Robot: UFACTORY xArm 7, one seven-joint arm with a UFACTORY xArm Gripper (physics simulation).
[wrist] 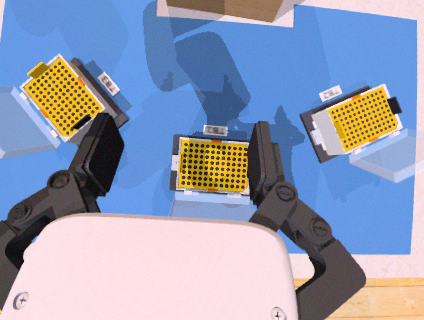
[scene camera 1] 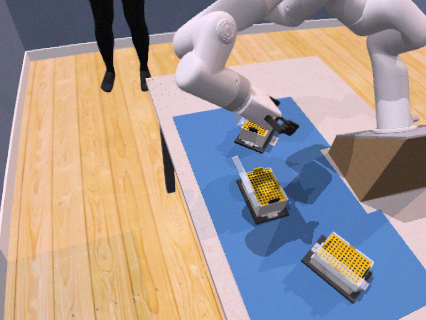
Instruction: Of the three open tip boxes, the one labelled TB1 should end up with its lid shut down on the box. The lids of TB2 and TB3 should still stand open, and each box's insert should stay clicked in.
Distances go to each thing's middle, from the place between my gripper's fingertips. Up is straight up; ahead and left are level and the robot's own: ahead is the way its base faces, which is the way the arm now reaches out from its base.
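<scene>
There's a yellow insert (scene camera 1: 344, 253), and my gripper is 210 mm above it, 290 mm to the right of it and 70 mm past it.
</scene>
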